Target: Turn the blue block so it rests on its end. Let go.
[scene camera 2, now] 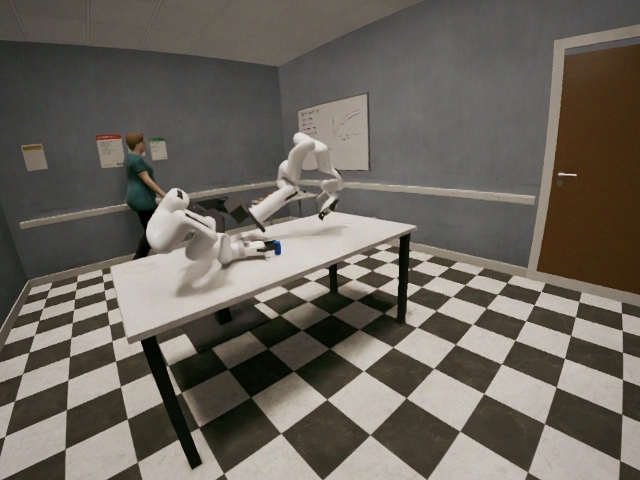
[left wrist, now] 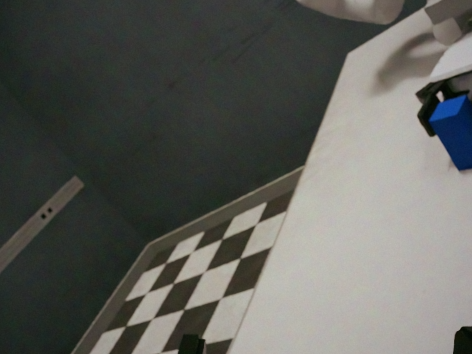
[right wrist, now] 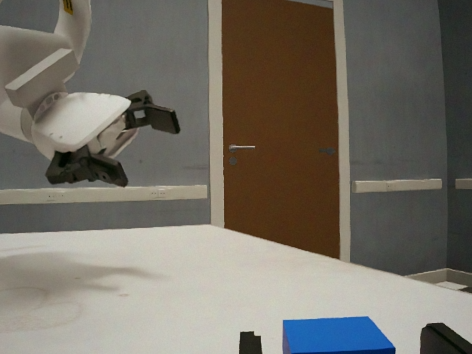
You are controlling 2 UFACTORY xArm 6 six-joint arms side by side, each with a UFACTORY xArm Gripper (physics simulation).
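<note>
The blue block (scene camera 2: 277, 247) (left wrist: 456, 137) (right wrist: 337, 335) stands upright on its end on the white table (scene camera 2: 356, 227) (left wrist: 360, 240) (right wrist: 200, 280). Its lower part is cut off in the right wrist view. My right gripper (scene camera 2: 270, 248) (right wrist: 341, 342) is open around the block, with a gap between each finger and the block's sides in the right wrist view. My left gripper (scene camera 2: 325, 211) (left wrist: 327, 344) (right wrist: 150, 147) is open and empty, raised above the far part of the table.
A dark box-like object (scene camera 2: 237, 208) is at the table's back edge, between the two arms. A person (scene camera 2: 139, 180) in a teal top stands behind the table at the left. A brown door (scene camera 2: 602, 165) (right wrist: 280, 100) is in the wall beyond the table.
</note>
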